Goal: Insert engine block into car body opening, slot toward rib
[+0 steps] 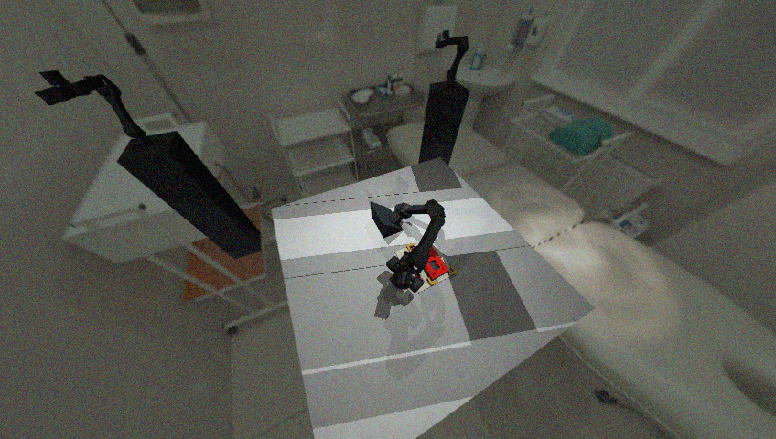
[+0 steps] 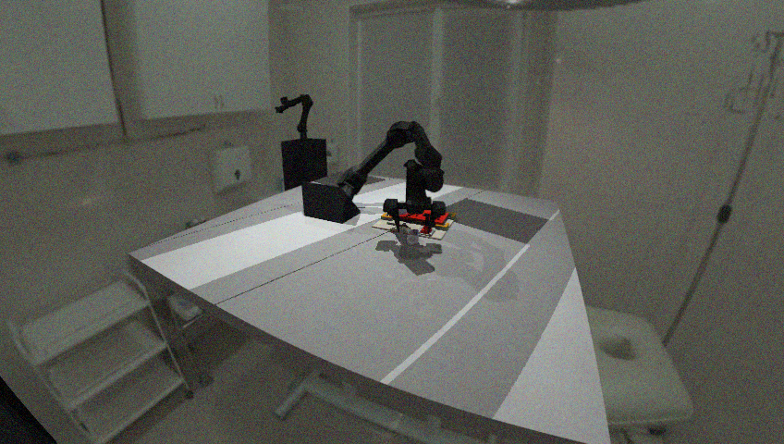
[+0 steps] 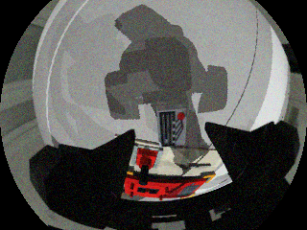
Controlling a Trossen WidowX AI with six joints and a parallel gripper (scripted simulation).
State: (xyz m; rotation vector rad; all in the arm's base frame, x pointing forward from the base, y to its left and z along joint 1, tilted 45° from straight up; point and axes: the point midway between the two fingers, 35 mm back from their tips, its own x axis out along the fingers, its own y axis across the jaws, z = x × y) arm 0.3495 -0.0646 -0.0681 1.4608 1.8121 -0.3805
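The grey engine block lies 20 mm below my gripper tip.
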